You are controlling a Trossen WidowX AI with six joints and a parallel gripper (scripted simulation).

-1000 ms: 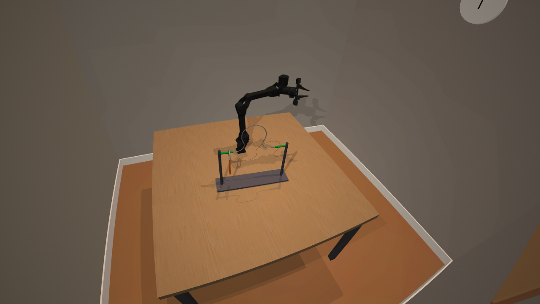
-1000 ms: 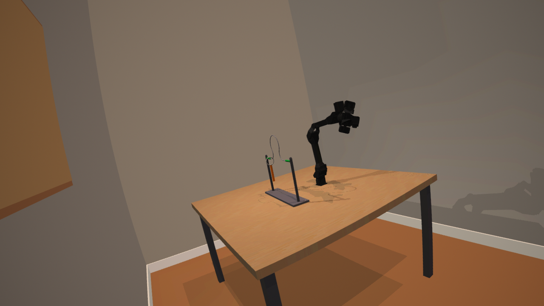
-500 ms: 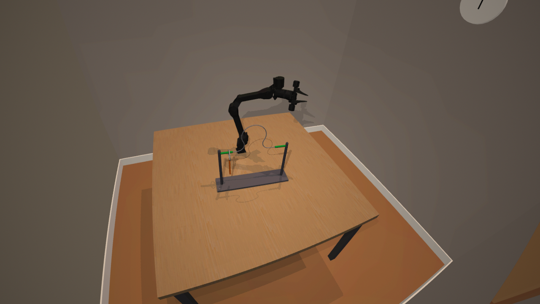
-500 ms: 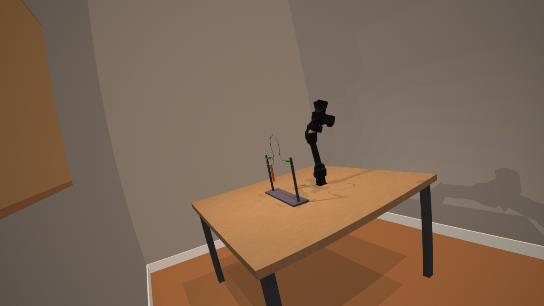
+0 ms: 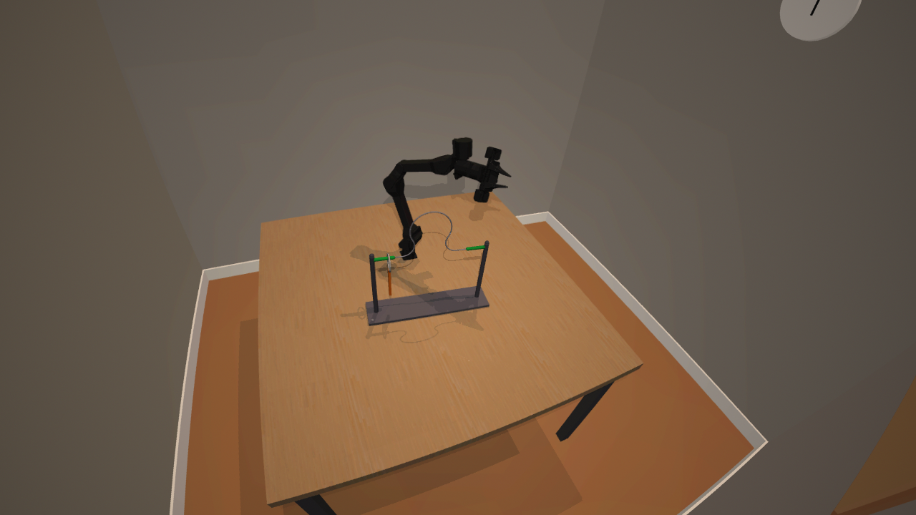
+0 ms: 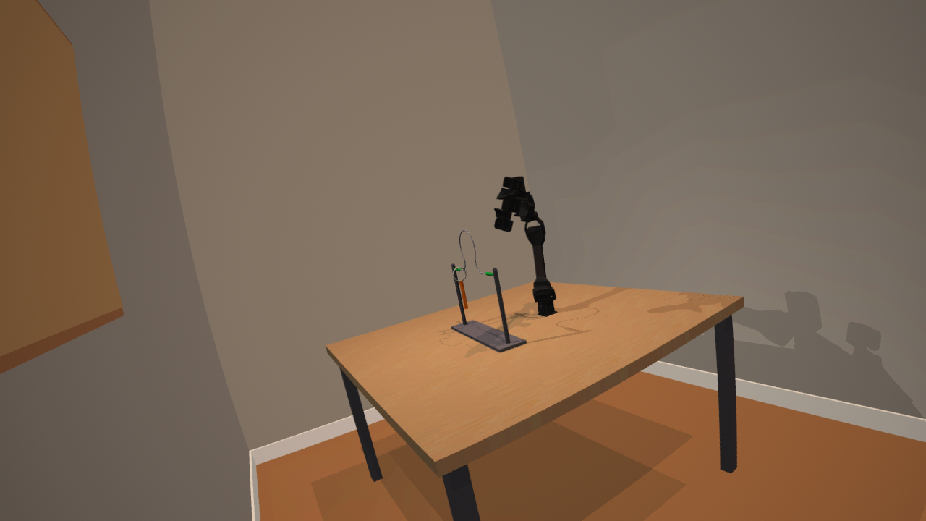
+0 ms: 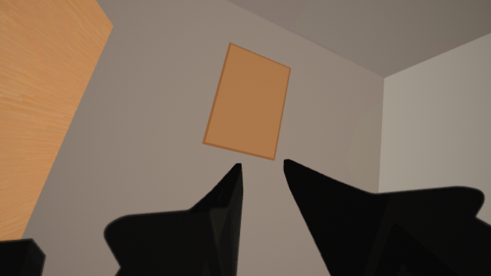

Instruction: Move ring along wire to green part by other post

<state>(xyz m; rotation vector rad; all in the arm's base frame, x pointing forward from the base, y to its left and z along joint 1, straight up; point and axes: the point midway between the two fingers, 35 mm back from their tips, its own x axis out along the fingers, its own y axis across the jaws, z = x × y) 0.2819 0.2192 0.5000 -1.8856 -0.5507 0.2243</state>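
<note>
Now: the ring with orange handle 1 cm behind my gripper tip, 40 cm to the right of it and 31 cm below it.
</note>
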